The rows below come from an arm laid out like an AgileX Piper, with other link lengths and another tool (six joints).
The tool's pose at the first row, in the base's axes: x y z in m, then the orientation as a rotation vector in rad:
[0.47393, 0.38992, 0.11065, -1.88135, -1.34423, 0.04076]
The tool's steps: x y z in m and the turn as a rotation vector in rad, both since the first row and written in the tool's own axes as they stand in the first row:
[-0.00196, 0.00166, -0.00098, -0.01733, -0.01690, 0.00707]
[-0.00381, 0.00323, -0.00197, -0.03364, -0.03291, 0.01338]
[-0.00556, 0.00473, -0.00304, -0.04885, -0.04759, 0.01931]
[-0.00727, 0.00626, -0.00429, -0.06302, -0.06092, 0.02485]
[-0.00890, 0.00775, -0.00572, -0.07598, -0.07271, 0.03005]
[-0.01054, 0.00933, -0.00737, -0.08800, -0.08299, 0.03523]
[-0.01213, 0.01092, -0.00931, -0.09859, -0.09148, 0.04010]
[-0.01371, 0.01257, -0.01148, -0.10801, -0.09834, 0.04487]
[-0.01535, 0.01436, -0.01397, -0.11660, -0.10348, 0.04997]
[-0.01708, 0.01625, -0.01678, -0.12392, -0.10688, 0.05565]
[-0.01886, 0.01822, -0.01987, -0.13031, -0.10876, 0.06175]
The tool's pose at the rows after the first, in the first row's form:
[0.47482, 0.38759, 0.10949, -1.90419, -1.35336, 0.04885]
[0.47569, 0.38535, 0.10845, -1.92548, -1.36230, 0.05647]
[0.47658, 0.38315, 0.10754, -1.94533, -1.37037, 0.06341]
[0.47760, 0.38088, 0.10674, -1.96376, -1.37759, 0.06961]
[0.47870, 0.37857, 0.10613, -1.98064, -1.38376, 0.07500]
[0.47997, 0.37612, 0.10561, -1.99642, -1.38866, 0.07957]
[0.48140, 0.37353, 0.10529, -2.01042, -1.39226, 0.08324]
[0.48298, 0.37081, 0.10510, -2.02304, -1.39455, 0.08607]
[0.48479, 0.36785, 0.10501, -2.03484, -1.39511, 0.08796]
[0.48679, 0.36461, 0.10504, -2.04562, -1.39359, 0.08931]
[0.48895, 0.36116, 0.10519, -2.05558, -1.39037, 0.09002]

